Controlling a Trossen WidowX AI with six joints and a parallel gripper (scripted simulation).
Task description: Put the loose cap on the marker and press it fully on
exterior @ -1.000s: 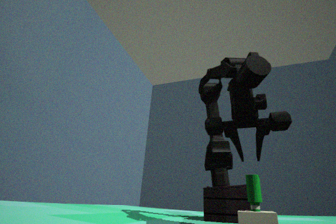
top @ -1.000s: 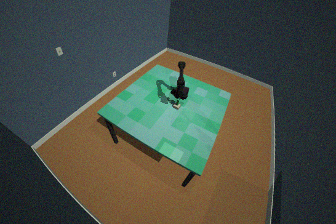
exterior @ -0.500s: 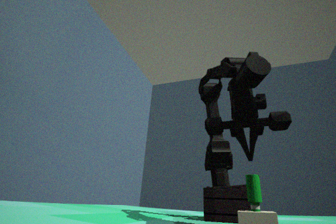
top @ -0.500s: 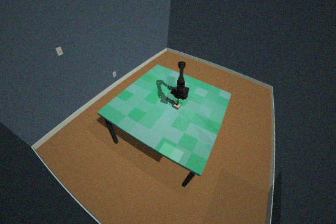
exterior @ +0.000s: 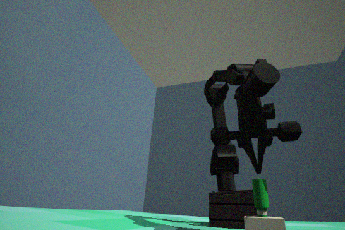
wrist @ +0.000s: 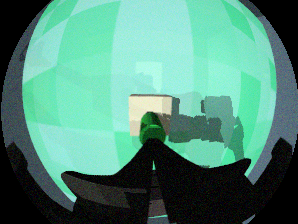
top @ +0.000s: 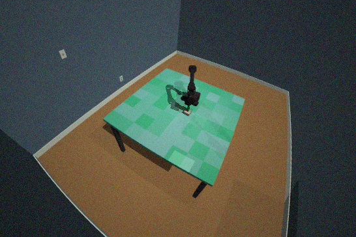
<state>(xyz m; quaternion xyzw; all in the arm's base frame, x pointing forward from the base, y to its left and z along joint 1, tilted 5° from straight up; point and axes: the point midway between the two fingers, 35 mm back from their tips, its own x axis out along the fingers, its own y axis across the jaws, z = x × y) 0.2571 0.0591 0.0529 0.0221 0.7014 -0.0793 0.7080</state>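
Right now my gripper tip is 40 mm above the green cap. The rest, counted from my gripper tip: green marker: 50 mm below; then pale holder block: 100 mm below.
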